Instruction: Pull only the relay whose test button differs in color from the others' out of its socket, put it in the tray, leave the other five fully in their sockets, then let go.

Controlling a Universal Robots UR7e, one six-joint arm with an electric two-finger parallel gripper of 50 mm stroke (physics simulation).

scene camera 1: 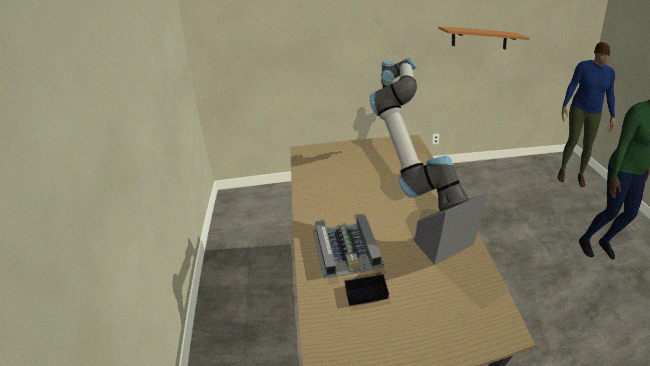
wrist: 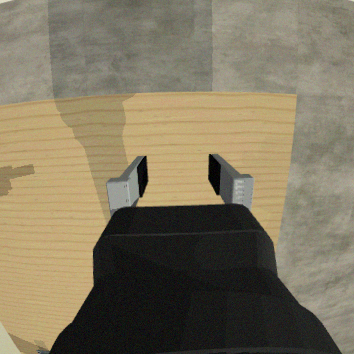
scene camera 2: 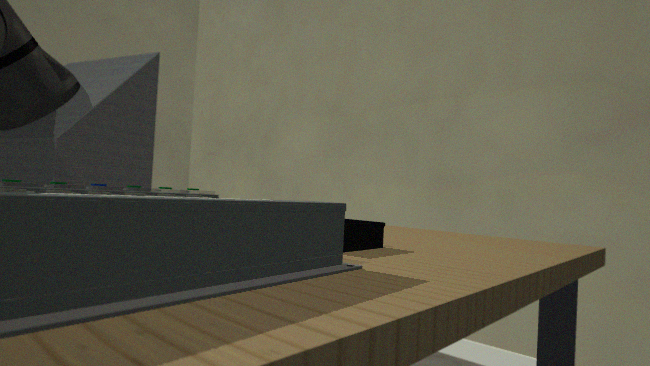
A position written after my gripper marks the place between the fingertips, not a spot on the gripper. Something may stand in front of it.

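Observation:
You'd find my gripper [wrist: 177, 167] in the wrist view, and then there's a grey panel [scene camera 1: 341, 266] that I can see as well.

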